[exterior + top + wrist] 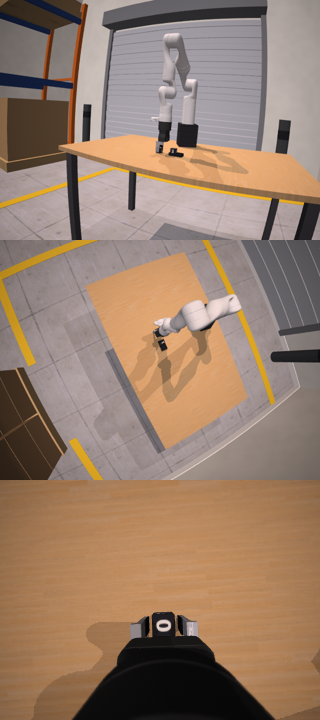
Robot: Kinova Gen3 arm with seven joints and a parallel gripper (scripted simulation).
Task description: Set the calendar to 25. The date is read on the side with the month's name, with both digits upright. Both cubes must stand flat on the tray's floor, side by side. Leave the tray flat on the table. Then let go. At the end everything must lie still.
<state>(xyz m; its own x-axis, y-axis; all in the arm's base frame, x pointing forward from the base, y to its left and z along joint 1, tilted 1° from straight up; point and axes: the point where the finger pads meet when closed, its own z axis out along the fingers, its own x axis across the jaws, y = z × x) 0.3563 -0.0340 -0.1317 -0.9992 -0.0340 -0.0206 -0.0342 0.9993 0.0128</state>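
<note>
My gripper is now 90 mm to the right of the black cube. Round my hand: black tray 110 mm to the left, 20 mm below.
</note>
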